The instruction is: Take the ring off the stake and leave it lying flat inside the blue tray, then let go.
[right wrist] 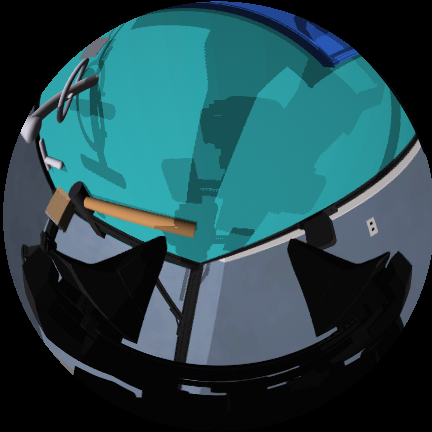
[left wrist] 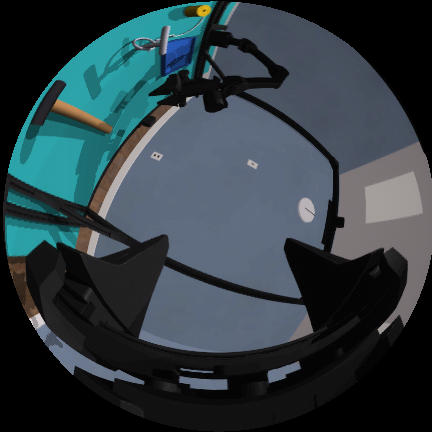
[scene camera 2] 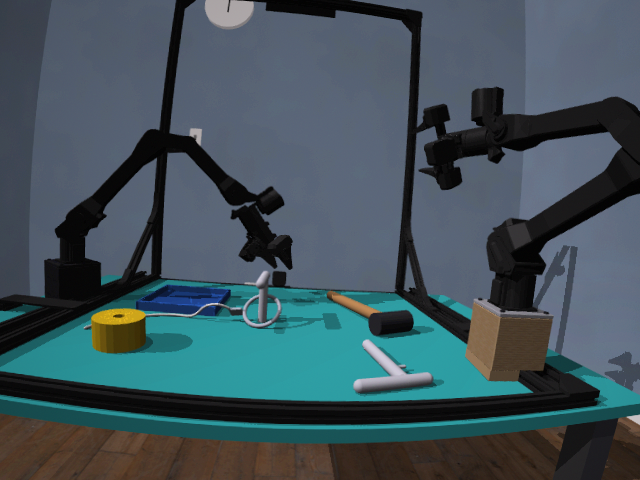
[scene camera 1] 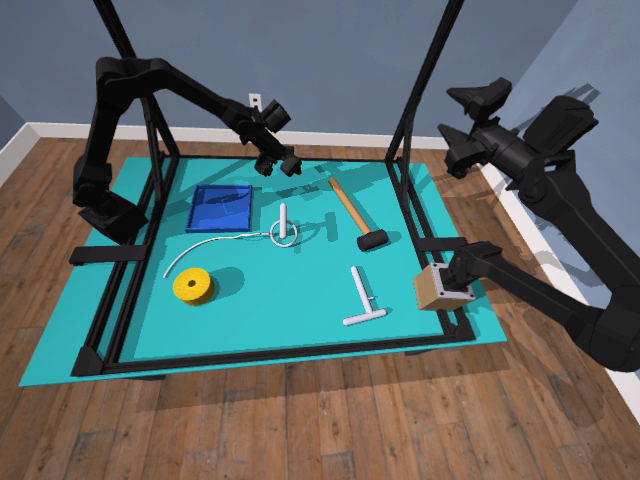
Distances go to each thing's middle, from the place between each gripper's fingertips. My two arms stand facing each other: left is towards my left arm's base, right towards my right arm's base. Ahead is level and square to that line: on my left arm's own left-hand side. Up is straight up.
Right now my right hand is 80 mm short of the hammer (scene camera 2: 380,323), 250 mm to the right of it and 70 mm above it. Also, from my right hand: blue tray (scene camera 1: 214,208) (180 mm ahead, 210 mm to the right, 80 mm below); yellow spool (scene camera 2: 117,330) (460 mm ahead, 160 mm to the right, 70 mm below).
I see my left gripper 30 mm past the hammer, 90 mm to the left of it and 400 mm above it. From my left hand the other things lie so: blue tray 80 mm ahead, 550 mm to the right, 420 mm below; then yellow spool 360 mm ahead, 500 mm to the right, 400 mm below.
